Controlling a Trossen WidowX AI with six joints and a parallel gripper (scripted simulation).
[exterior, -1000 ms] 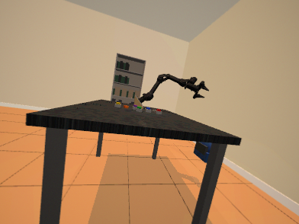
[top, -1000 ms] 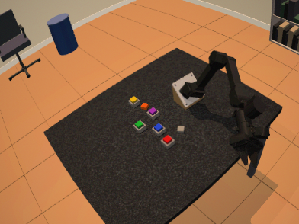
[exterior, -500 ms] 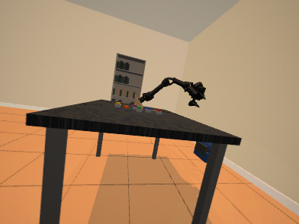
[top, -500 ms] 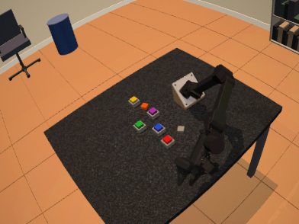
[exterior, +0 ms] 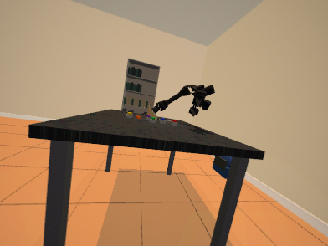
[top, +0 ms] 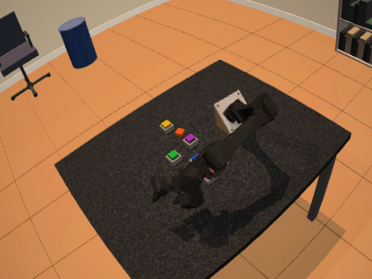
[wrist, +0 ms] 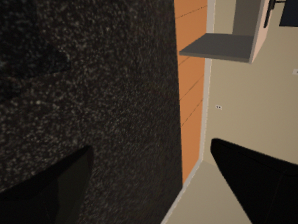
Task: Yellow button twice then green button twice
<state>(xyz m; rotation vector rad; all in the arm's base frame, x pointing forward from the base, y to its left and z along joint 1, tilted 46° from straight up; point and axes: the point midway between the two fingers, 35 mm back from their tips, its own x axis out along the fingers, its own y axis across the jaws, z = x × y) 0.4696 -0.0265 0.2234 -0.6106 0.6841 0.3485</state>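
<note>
My gripper tip is now 33 cm past the yellow button, 36 cm to the left of it and 10 cm above it. From my gripper tip the other things lie so: red button: 23 cm behind, 2 cm to the right, 10 cm below; green button: 22 cm behind, 20 cm to the right, 10 cm below; blue button: 26 cm behind, 11 cm to the right, 10 cm below.
</note>
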